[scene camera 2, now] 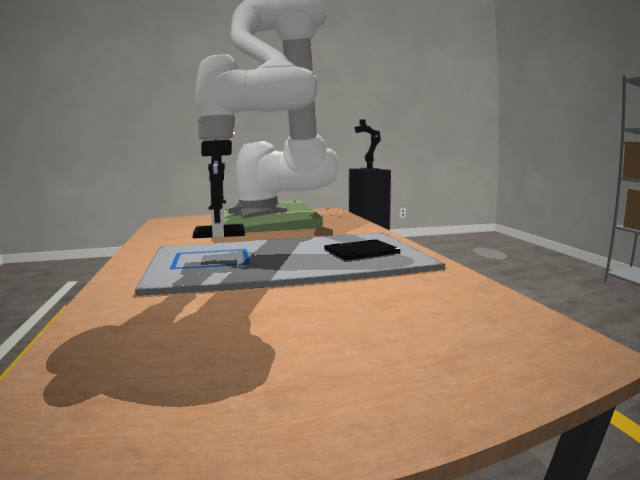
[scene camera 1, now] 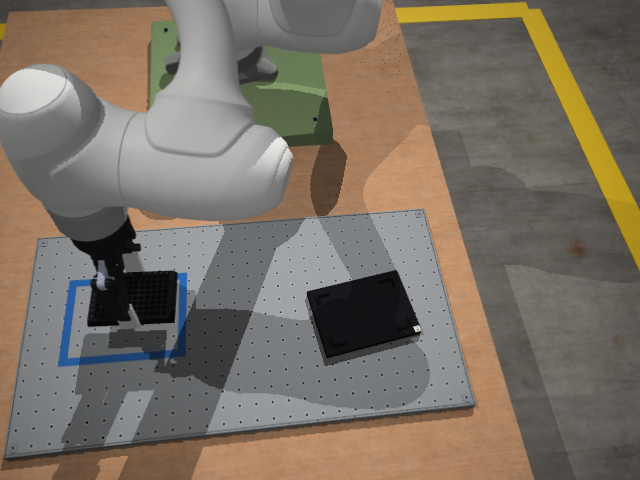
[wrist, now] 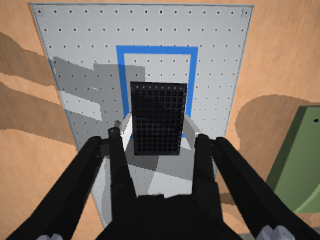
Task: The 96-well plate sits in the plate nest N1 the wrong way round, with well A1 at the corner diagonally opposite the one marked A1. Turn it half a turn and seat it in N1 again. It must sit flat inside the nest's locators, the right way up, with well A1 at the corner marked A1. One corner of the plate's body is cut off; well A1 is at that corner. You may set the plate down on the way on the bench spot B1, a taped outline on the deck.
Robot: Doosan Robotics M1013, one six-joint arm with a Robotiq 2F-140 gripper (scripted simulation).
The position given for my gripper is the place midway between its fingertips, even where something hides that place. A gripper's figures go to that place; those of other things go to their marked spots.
My gripper [scene camera 1: 134, 299]: 0.98 m from the lens. A black 96-well plate [scene camera 1: 147, 283]: 0.99 m from the lens. A black plate nest N1 [scene camera 1: 364, 312]: 1.01 m from the lens.
